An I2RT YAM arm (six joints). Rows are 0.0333 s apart.
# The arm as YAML. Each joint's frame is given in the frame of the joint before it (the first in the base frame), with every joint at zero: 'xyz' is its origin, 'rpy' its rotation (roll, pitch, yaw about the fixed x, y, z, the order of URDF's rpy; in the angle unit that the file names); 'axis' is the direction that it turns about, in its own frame. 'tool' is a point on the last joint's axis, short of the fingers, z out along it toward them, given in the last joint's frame.
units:
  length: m
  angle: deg
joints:
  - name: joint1
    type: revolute
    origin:
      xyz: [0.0, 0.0, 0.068]
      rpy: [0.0, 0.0, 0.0]
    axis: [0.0, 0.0, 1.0]
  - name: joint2
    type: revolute
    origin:
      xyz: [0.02, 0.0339, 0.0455]
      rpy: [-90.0, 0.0, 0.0]
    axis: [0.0, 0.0, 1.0]
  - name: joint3
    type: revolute
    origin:
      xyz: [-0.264, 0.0, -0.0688]
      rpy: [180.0, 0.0, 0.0]
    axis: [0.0, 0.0, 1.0]
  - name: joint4
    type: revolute
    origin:
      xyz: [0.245, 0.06, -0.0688]
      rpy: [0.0, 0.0, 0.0]
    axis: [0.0, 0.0, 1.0]
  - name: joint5
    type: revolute
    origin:
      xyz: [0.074, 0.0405, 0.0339]
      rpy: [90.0, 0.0, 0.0]
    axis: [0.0, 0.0, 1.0]
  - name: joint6
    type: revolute
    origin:
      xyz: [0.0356, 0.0, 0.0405]
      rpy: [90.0, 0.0, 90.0]
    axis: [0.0, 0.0, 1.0]
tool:
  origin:
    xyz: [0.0, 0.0, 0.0]
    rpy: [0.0, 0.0, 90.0]
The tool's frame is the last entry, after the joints.
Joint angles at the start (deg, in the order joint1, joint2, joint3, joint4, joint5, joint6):
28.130 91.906 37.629 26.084 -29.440 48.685
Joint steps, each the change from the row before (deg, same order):
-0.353 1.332 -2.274 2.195 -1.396 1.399
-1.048 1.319 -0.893 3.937 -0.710 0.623
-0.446 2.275 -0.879 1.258 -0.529 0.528
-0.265 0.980 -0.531 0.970 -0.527 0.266
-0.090 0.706 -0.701 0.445 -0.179 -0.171
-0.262 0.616 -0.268 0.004 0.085 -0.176
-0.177 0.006 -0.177 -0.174 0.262 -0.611
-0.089 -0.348 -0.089 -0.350 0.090 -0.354
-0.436 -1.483 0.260 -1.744 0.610 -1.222
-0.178 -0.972 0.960 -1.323 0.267 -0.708
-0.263 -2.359 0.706 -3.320 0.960 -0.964
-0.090 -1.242 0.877 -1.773 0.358 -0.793
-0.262 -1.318 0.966 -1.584 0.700 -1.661
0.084 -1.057 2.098 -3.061 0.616 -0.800
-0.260 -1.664 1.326 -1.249 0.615 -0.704
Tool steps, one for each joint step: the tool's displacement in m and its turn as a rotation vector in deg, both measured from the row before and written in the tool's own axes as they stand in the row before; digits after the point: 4 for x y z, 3 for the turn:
0.0089 -0.0125 0.0006 0.154 1.564 2.255
-0.0023 -0.0065 -0.0003 -1.205 -1.268 0.161
0.0045 -0.0124 0.0030 1.077 1.051 1.710
0.0019 -0.0054 0.0009 0.116 0.474 0.667
0.0034 -0.0053 0.0004 0.550 0.569 0.387
0.0011 -0.0044 0.0003 0.712 0.177 0.416
0.0002 -0.0016 -0.0007 0.454 -0.161 -0.339
-0.0001 0.0003 -0.0011 0.145 -0.094 -0.265
-0.0032 0.0032 -0.0042 0.539 -0.824 -1.022
-0.0050 0.0053 -0.0017 -0.151 -0.689 -0.946
-0.0041 0.0066 -0.0058 0.903 -0.777 -0.713
-0.0041 0.0057 -0.0027 0.061 -0.538 -0.926
-0.0056 0.0059 -0.0035 0.162 -1.133 -1.890
-0.0074 0.0087 -0.0015 0.346 -0.424 -0.884
-0.0083 0.0092 -0.0051 -0.493 -1.731 -1.420

